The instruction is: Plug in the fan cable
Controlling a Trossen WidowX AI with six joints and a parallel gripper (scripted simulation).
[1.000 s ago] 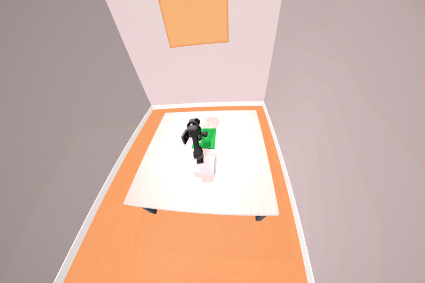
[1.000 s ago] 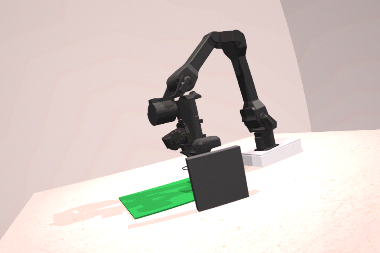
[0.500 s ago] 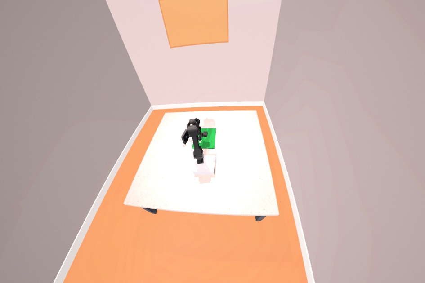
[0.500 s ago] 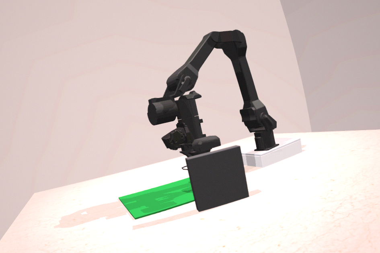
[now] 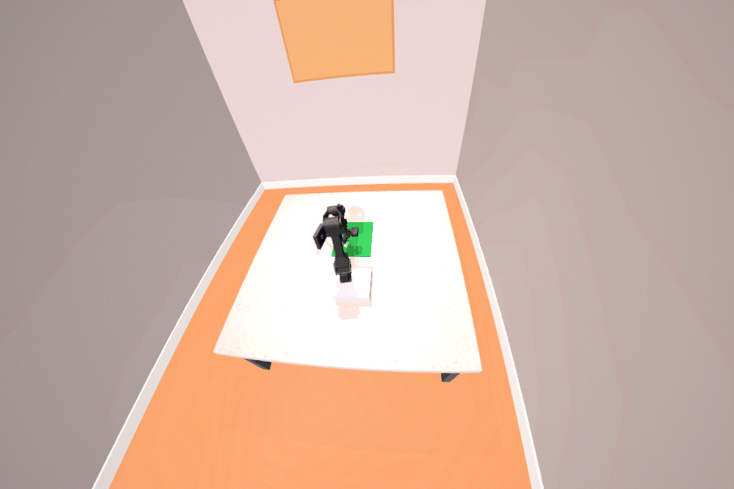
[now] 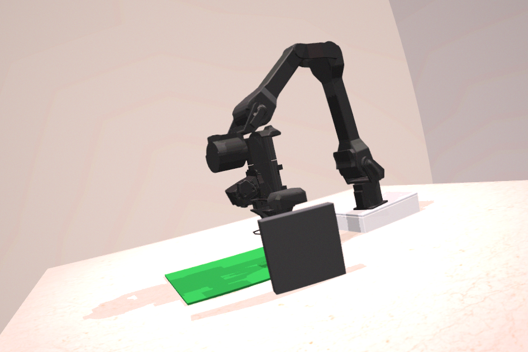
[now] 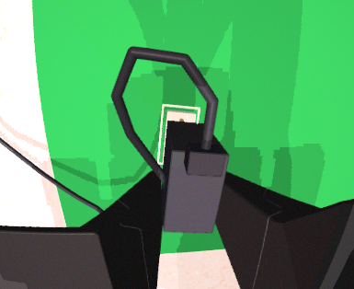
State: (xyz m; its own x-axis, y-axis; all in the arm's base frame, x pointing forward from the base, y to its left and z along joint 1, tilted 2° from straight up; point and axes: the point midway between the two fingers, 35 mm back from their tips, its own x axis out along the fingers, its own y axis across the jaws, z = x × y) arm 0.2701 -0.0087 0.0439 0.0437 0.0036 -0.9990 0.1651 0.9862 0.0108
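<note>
Now: the dark fan plug 1 cm ahead of my gripper tip and 1 cm above it. Round my gripper tip: white four-pin header 4 cm below, 1 cm ahead; then dark square fan 14 cm to the left, 6 cm ahead, 2 cm above; then green board 6 cm below, 6 cm ahead, 5 cm to the right.
</note>
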